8 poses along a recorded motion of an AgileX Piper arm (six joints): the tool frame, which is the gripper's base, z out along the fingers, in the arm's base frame.
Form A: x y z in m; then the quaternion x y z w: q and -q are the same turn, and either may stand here.
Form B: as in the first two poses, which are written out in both.
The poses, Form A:
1: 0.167 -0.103 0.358 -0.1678 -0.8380 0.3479 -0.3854
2: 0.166 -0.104 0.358 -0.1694 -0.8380 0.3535 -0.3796
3: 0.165 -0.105 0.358 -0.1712 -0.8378 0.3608 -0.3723
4: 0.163 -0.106 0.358 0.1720 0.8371 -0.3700 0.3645
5: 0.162 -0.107 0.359 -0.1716 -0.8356 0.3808 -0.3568
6: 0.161 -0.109 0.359 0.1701 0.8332 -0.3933 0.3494
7: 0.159 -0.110 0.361 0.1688 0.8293 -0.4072 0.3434
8: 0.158 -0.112 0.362 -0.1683 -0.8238 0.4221 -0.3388
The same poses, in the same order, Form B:
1: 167 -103 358 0.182 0.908 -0.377 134.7
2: 166 -104 358 0.183 0.906 -0.382 135.4
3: 165 -105 358 0.184 0.903 -0.389 136.3
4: 163 -106 358 0.185 0.899 -0.397 137.2
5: 162 -107 359 0.184 0.894 -0.408 138.2
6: 161 -109 359 0.182 0.889 -0.420 139.1
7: 159 -110 361 0.180 0.883 -0.434 139.8
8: 158 -112 362 0.179 0.876 -0.449 140.4
